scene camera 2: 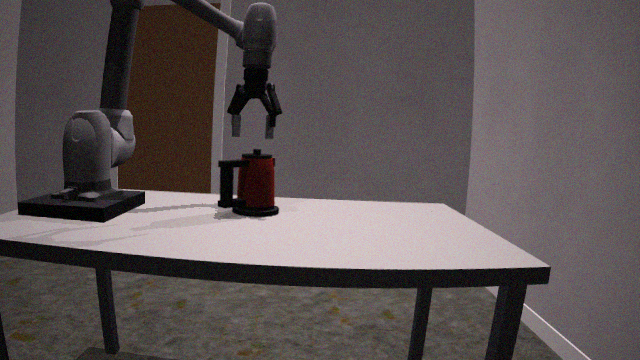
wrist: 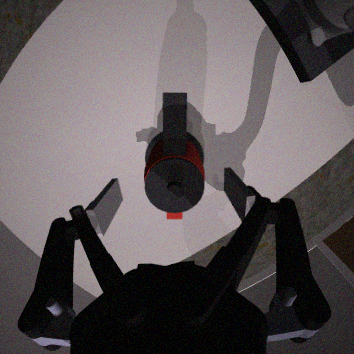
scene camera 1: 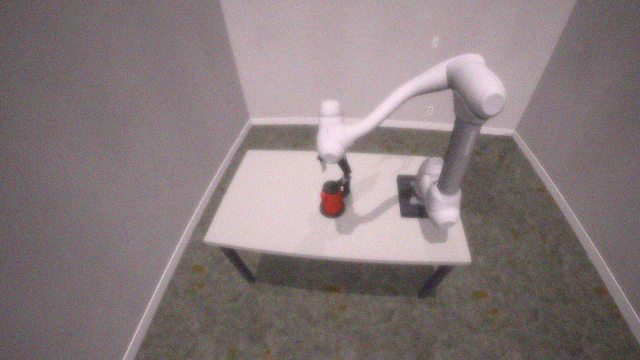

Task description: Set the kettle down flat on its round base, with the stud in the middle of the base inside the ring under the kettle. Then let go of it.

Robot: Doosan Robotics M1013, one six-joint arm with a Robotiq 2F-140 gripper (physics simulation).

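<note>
The red kettle [scene camera 1: 332,202] [scene camera 2: 257,182] [wrist: 196,159] with black lid and black handle stands upright on the black round base [scene camera 1: 332,215] [scene camera 2: 256,212]. It looks level, with its bottom flat on the base. The stud and the ring are hidden under the kettle. The handle points toward the arm's foot. My gripper [scene camera 2: 253,135] [wrist: 171,184] is open and empty, above the kettle's lid, with a gap between the fingertips and the lid in the scene camera 2 view. In the scene camera 1 view part of the gripper is hidden behind the wrist.
The white table [scene camera 1: 270,200] [scene camera 2: 375,235] carries the kettle and its base. The arm's foot stands on a black plate [scene camera 1: 407,210] [scene camera 2: 65,210] on the handle side of the kettle. Arm shadows lie across the table. Walls stand around, and a brown door [scene camera 2: 170,100] is behind.
</note>
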